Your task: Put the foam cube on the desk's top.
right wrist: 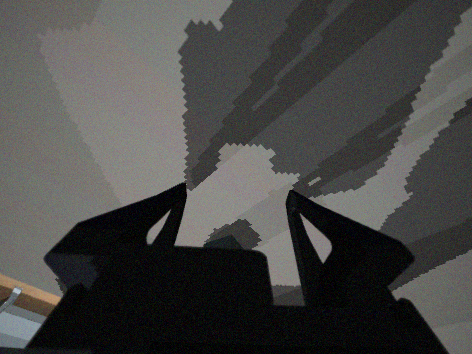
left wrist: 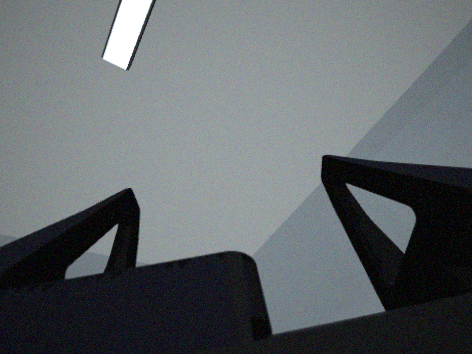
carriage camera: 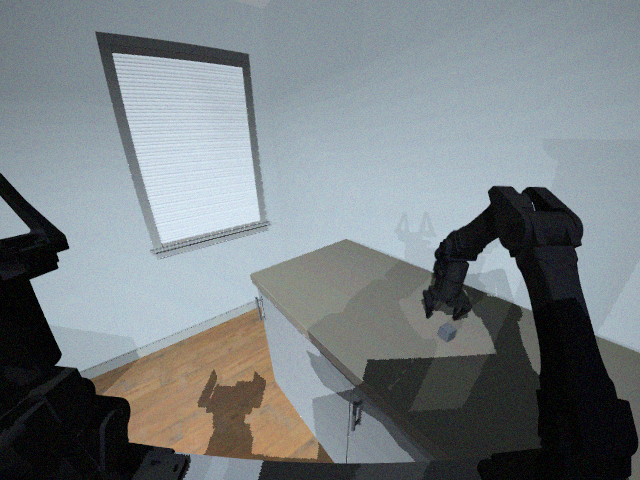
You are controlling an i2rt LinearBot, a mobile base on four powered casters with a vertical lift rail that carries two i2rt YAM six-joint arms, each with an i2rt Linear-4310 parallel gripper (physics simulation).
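Frame: origin at the left arm's base, x ahead, y left, z up, level; metres.
Where they show: left gripper, between the fingertips: point(left wrist: 230, 182); right gripper, between the fingertips: point(right wrist: 237, 192) point(carriage camera: 440, 318); left arm's base, origin of its link: point(carriage camera: 118, 476).
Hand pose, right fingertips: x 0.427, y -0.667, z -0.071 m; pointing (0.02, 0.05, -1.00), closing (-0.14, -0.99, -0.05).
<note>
Things, the pixels of their top centre, and the offset from my right fingertips. "spot": a spot on its surface instead. Level surfaces: height alone.
- foam cube, centre of its top: point(carriage camera: 448, 327) dx -0.072, dy +0.016, dz +0.031 m
- desk, height of its surface: dz -0.002 m
- dark block, a spot on its surface: point(right wrist: 226, 243) spot: dx -0.053, dy +0.013, dz +0.007 m
- wooden floor, height of its surface: dz -0.912 m
- window with a blind, a spot on its surface: point(carriage camera: 191, 144) spot: dx +1.008, dy +1.271, dz +0.585 m
The foam cube point(carriage camera: 446, 332) is small and blue-grey. It rests on the light brown top of the desk point(carriage camera: 310, 289) point(right wrist: 45, 150), toward the lower right in the carriage view. My right gripper point(carriage camera: 443, 316) point(right wrist: 237, 192) is open and empty, pointing down over the desk just behind the cube as pictured, with the cube outside its fingers. In the right wrist view a dark block point(right wrist: 226, 243), probably the cube, shows partly behind the gripper body. My left gripper point(left wrist: 230, 182) is open and empty, pointing up at the ceiling; part of its arm shows at the carriage view's left edge.
The desk has a white front with metal handles point(carriage camera: 356, 414). A wooden floor point(carriage camera: 170, 382) lies to its left. A window with a blind point(carriage camera: 191, 144) is in the back wall. Walls stand behind the desk. A ceiling lamp point(left wrist: 127, 35) shows in the left wrist view. Arm shadows cross the desk.
</note>
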